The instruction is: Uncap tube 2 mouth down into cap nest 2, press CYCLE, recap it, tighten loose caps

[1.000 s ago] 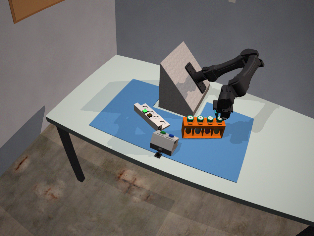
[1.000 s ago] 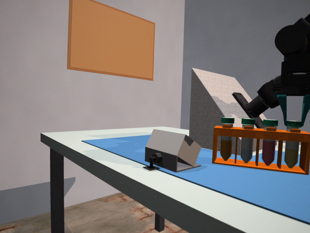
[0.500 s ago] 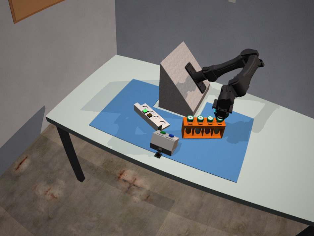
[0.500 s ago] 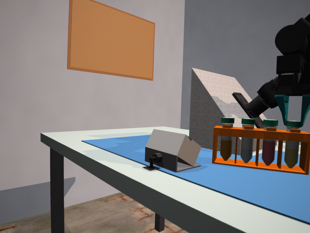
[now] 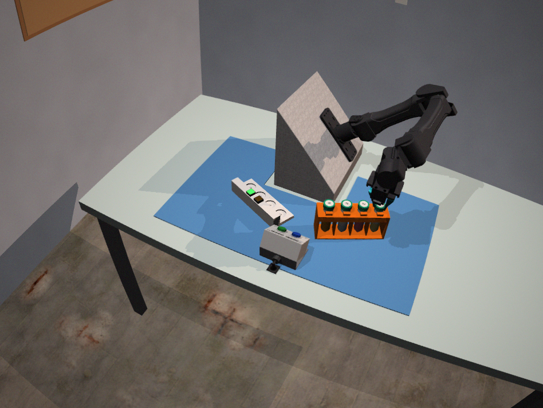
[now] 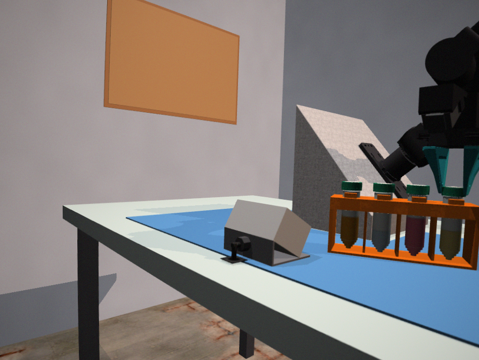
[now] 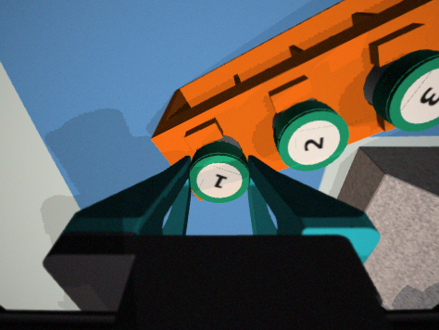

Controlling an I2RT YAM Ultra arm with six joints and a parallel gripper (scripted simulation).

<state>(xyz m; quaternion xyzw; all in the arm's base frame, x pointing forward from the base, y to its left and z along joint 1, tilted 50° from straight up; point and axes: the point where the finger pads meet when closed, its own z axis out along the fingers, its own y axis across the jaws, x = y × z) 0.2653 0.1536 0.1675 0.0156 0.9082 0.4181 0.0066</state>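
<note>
Now: the cap 1 right at my hand. From my hand the other things lie so: cap 3: 4 cm ahead, 9 cm to the right; then cap 4: 7 cm ahead, 14 cm to the right; then cap 2: 2 cm ahead, 5 cm to the right.
</note>
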